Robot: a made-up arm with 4 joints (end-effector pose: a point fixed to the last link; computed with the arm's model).
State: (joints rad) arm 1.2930 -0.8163 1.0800 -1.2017
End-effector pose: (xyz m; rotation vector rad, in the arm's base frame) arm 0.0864 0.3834 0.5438 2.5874 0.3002 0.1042
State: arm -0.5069 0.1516 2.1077 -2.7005
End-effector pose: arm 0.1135 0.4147 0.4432 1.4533 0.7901 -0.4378
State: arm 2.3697 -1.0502 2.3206 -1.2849
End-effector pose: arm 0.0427 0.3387 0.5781 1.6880 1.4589 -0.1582
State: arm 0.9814 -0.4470 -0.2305 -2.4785
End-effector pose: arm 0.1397 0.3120 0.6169 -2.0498 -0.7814 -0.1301
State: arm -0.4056 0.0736 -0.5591 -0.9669
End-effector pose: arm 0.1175 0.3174 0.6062 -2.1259 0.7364 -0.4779
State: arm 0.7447 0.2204 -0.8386 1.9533
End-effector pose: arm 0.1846 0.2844 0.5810 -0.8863 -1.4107 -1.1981
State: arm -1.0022 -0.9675 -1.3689 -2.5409
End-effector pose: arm 0.1947 0.1824 0.3925 0.0940 -2.0550 -1.4410
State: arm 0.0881 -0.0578 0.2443 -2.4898
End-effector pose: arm 0.0975 0.3887 0.5965 -2.5556 -1.2901 -0.5909
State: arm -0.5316 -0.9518 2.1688 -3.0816
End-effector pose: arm 0.2118 0.3275 0.3117 1.0969 0.3670 0.1376
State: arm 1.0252 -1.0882 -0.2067 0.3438
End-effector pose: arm 0.1082 0.2346 0.5133 -2.2074 1.9679 0.7106
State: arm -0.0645 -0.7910 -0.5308 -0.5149
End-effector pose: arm 0.1038 0.2584 0.4989 -2.1242 0.5702 -0.4937
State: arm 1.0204 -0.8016 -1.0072 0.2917
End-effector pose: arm 0.1355 0.2269 0.4856 -1.5849 1.6718 1.6914
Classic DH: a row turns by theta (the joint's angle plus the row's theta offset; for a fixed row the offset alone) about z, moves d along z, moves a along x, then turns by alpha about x. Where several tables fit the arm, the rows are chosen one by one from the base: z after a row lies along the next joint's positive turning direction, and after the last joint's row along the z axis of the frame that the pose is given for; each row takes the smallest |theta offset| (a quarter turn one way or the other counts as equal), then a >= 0, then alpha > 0; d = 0 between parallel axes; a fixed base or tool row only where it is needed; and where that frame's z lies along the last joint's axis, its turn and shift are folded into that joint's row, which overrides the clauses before.
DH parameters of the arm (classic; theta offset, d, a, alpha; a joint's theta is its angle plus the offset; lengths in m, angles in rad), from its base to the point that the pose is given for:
base (fixed): 0 0.4866 0.1673 -1.5708
joint 1: 0.0011 0.2413 0.095 -0.4634
joint 2: 1.5698 0.0747 -0.0733 -1.5703
joint 3: 0.747 0.1335 -0.0269 1.6195
joint 4: -1.4423 -0.0878 0.0437 -0.3635
tool (fixed): 1.4334 0.0138 0 0

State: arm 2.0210 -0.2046 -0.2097 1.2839
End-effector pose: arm 0.2458 0.2729 0.5120 -0.1624 -0.9972 -0.7314
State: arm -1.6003 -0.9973 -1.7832 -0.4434
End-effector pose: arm 0.2273 0.2163 0.5110 -1.6607 -1.3064 -0.7314
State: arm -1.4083 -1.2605 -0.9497 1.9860
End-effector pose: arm 0.2929 0.1823 0.4626 -1.6522 1.3134 0.1607
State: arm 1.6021 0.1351 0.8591 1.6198
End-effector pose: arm 0.2896 0.3714 0.5162 0.2196 -1.0860 0.4271
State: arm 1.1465 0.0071 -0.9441 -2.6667
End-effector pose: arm 0.2334 0.2855 0.5982 -1.7823 0.1186 -0.1075
